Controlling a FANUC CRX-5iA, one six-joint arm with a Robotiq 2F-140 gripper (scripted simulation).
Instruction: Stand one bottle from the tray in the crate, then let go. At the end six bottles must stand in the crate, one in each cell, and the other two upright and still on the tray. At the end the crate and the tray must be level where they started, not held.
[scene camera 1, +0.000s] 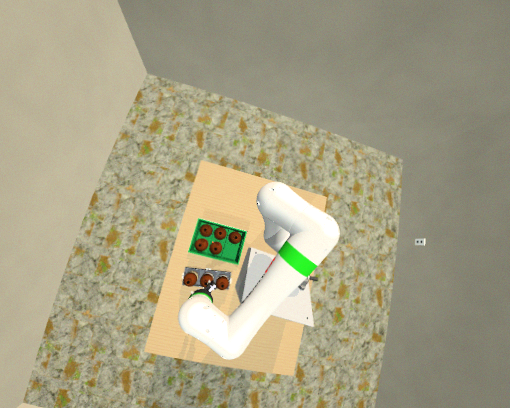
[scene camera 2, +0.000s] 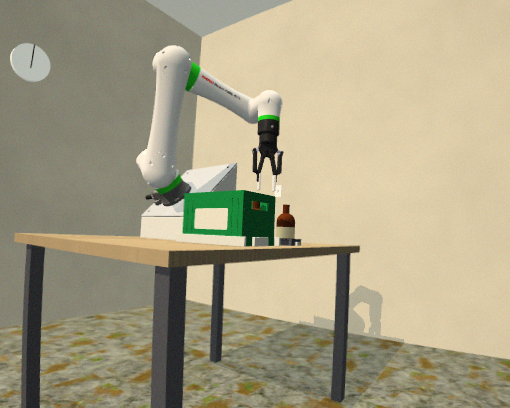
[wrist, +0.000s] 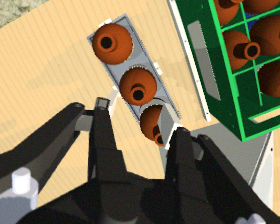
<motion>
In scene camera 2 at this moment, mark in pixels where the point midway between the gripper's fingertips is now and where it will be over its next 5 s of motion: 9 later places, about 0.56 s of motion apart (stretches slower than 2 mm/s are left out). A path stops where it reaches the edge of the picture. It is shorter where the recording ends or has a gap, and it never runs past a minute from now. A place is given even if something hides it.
My gripper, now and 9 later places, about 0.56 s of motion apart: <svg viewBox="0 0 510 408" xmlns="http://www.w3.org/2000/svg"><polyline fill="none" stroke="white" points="266,190 266,195 266,199 265,200 265,203 265,207 265,209 265,210 265,208 266,204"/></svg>
</motion>
